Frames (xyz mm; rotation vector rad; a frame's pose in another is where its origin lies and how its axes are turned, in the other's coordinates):
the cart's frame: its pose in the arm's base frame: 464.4 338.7 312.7 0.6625 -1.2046 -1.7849
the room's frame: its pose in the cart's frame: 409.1 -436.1 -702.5 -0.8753 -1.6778 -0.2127
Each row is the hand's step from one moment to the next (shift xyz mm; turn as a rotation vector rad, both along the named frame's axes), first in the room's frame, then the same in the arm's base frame.
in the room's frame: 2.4 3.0 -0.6 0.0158 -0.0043 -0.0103
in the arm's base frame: -1.2 -1.8 3.2 -0.0178 0.0052 0.0057
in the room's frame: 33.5 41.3 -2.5 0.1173 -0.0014 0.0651
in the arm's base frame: -12.7 -21.8 46.9 -0.0097 0.0744 0.1112
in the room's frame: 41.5 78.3 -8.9 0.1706 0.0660 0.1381
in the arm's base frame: -15.7 -51.7 70.8 0.0338 0.0713 0.2152
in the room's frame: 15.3 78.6 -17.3 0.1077 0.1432 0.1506
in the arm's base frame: -8.4 -65.7 48.2 0.0917 -0.0106 0.2151
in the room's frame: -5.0 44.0 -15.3 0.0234 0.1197 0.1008
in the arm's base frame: -2.1 -44.4 14.8 0.0918 -0.0454 0.1206
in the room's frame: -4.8 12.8 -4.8 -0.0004 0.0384 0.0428
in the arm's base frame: 0.9 -14.4 1.7 0.0423 -0.0131 0.0366
